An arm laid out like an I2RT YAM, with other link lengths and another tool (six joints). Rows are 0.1 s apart.
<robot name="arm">
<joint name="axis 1" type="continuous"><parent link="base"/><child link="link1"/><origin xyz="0.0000 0.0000 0.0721" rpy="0.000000 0.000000 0.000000"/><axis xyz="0 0 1"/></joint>
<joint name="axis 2" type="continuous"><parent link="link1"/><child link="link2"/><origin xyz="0.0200 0.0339 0.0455" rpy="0.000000 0.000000 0.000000"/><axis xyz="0 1 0"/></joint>
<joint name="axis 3" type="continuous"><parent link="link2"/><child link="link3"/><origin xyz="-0.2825 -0.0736 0.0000" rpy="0.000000 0.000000 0.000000"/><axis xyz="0 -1 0"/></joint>
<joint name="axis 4" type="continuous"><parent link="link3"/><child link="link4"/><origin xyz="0.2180 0.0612 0.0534" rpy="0.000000 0.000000 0.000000"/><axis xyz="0 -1 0"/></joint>
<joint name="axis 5" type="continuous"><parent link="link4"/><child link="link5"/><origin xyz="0.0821 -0.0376 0.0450" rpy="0.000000 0.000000 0.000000"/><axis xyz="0 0 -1"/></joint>
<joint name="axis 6" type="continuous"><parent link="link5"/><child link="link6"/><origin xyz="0.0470 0.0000 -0.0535" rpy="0.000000 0.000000 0.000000"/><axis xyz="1 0 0"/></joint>
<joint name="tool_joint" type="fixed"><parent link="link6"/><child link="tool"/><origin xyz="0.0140 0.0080 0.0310" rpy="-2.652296 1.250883 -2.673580"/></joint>
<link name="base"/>
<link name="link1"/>
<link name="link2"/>
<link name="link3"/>
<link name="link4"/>
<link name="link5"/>
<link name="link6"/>
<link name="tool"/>
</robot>
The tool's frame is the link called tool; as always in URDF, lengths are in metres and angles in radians. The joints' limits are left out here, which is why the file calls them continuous.
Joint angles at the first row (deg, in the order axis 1, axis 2, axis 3, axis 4, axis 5, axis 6):
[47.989, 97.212, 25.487, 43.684, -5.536, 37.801]
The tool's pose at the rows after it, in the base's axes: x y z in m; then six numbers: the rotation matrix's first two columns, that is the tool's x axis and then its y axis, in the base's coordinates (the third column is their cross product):
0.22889, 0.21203, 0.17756, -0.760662, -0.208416, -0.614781, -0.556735, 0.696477, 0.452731
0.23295, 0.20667, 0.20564, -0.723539, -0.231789, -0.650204, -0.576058, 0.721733, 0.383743
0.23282, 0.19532, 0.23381, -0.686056, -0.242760, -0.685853, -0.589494, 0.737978, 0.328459
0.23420, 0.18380, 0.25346, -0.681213, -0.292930, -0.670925, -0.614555, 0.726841, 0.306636
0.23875, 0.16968, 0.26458, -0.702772, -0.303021, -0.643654, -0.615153, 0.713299, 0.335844
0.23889, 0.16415, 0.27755, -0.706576, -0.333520, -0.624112, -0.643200, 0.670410, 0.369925
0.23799, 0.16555, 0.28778, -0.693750, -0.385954, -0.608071, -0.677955, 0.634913, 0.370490
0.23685, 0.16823, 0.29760, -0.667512, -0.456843, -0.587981, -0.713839, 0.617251, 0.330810
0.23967, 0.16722, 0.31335, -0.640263, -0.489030, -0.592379, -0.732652, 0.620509, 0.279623
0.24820, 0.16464, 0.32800, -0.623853, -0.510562, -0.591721, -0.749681, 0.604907, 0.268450
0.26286, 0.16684, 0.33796, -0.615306, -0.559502, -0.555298, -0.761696, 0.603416, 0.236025
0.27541, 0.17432, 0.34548, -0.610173, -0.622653, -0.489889, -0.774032, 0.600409, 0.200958
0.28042, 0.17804, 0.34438, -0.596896, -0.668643, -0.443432, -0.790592, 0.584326, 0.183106
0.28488, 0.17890, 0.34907, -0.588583, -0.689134, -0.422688, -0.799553, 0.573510, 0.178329
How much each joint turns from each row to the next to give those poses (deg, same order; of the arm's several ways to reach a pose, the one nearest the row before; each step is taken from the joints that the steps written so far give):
[-1.226, -4.296, 1.838, -4.817, -0.351, -1.846]
[-1.407, -5.977, 4.119, -10.011, 1.218, -4.392]
[-1.756, -6.067, 2.991, -8.009, 0.542, -3.693]
[-2.987, -4.047, 4.129, -10.259, -4.038, -3.430]
[-3.854, -2.020, 2.824, -6.688, -5.178, -0.884]
[-2.211, -1.236, 3.340, -5.977, -5.806, -1.140]
[-0.623, -0.003, 3.690, -5.803, -3.434, -2.546]
[-0.087, 0.525, 4.568, -7.373, -0.972, -4.555]
[-0.700, 0.349, 4.745, -5.377, 0.707, -3.608]
[-2.019, 1.668, 5.256, -4.744, -2.286, -2.908]
[-1.499, 4.123, 7.550, -7.368, -0.266, -4.392]
[-0.090, 4.924, 8.787, -9.223, 1.398, -4.226]
[-0.086, 2.725, 3.983, -5.036, 0.364, -3.249]
[-0.440, 1.848, 3.782, -3.788, -0.268, -1.848]

